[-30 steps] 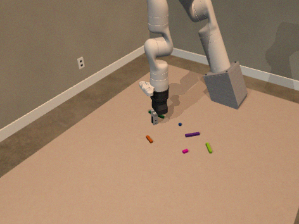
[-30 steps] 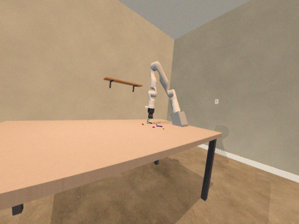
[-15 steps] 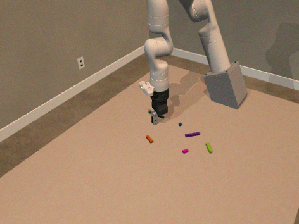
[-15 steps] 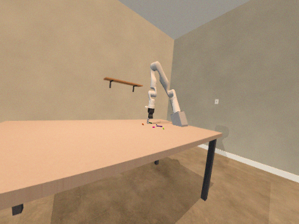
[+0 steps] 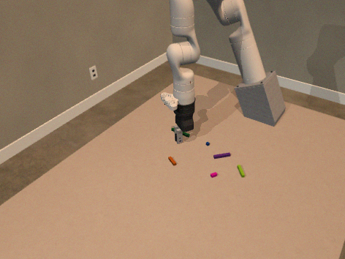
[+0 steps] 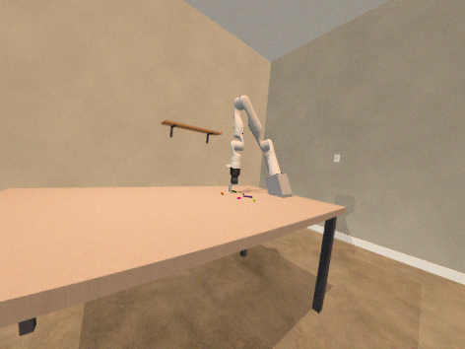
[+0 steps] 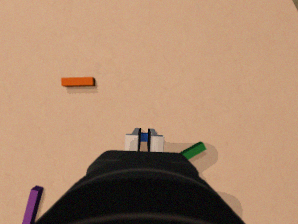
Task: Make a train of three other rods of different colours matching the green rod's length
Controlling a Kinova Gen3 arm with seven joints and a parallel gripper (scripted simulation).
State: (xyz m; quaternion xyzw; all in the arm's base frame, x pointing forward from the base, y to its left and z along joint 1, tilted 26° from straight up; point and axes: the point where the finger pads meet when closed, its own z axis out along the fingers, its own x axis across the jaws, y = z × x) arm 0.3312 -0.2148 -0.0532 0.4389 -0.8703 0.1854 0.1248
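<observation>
Right now the green rod is 5 cm behind my hand, 2 cm to the right of it and 2 cm below it. From my hand the other things lie so: orange rod: 11 cm ahead, 3 cm to the left, 2 cm below; then magenta rod: 10 cm ahead, 19 cm to the left, 2 cm below; then purple rod: 18 cm to the left, 2 cm below.
</observation>
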